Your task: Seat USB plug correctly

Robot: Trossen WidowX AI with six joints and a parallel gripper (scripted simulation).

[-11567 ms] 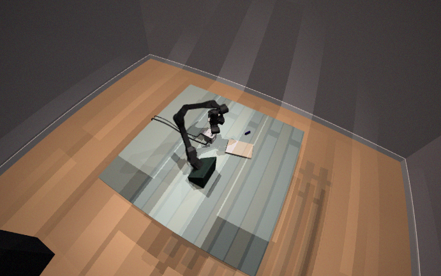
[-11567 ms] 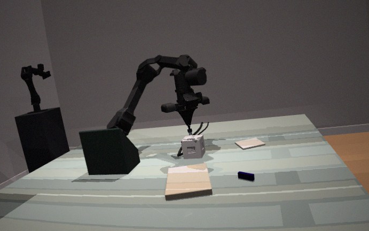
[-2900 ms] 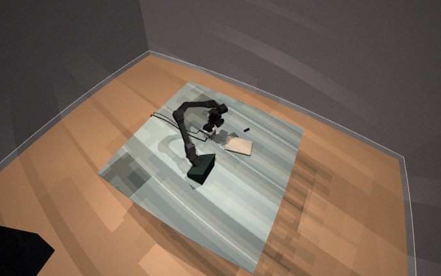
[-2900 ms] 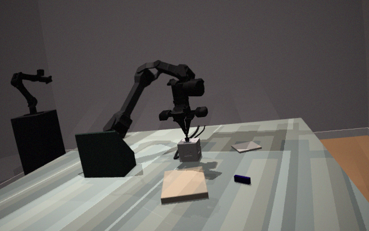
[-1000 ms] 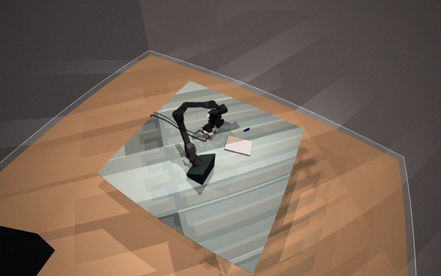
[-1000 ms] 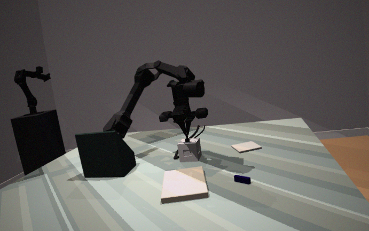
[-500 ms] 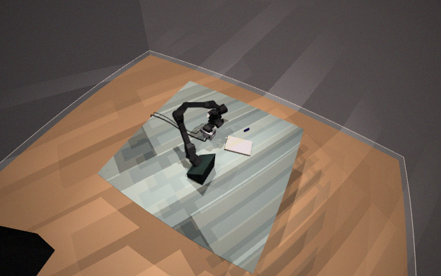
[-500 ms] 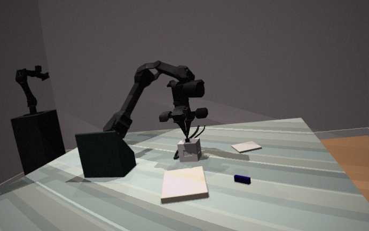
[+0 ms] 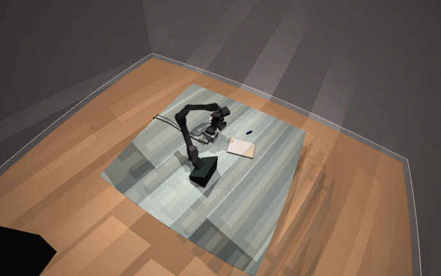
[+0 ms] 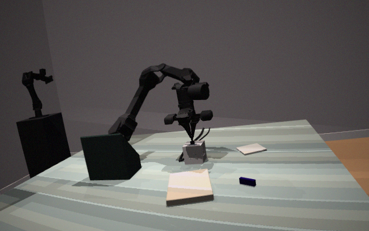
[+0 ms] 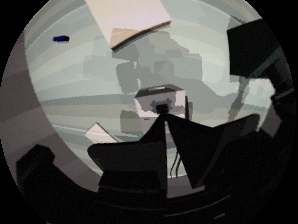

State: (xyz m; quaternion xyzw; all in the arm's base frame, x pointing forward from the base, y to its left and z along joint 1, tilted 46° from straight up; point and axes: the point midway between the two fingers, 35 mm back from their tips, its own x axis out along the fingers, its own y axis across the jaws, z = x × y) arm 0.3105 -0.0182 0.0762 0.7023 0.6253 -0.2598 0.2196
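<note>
Now: the USB plug 2 cm below my gripper tip. From my gripper tip the other things lie so: thin pale pad: 23 cm ahead, 10 cm below, 9 cm to the left; then small dark blue block: 25 cm to the right, 20 cm ahead, 9 cm below; then tan pad: 25 cm to the right, 9 cm below, 1 cm ahead.
</note>
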